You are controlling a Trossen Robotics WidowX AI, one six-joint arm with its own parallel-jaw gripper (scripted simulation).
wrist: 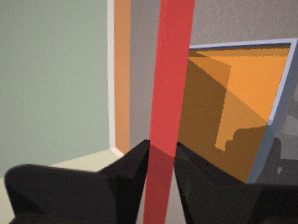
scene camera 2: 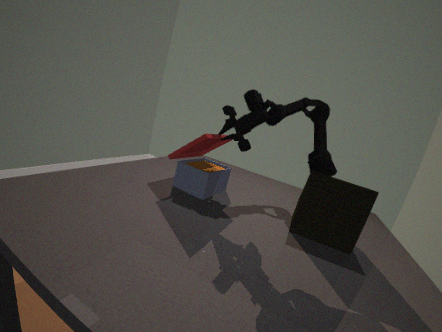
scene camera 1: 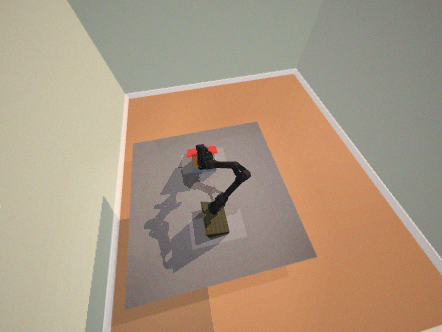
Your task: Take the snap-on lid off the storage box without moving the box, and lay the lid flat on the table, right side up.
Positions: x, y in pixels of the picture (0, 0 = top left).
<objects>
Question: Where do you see a red lid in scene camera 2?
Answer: At 207, 142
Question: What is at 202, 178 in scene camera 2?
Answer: A blue storage box.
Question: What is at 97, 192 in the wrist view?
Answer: My gripper.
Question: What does my gripper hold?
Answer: A red lid.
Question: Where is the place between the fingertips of my gripper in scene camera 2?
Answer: At 219, 137
</objects>
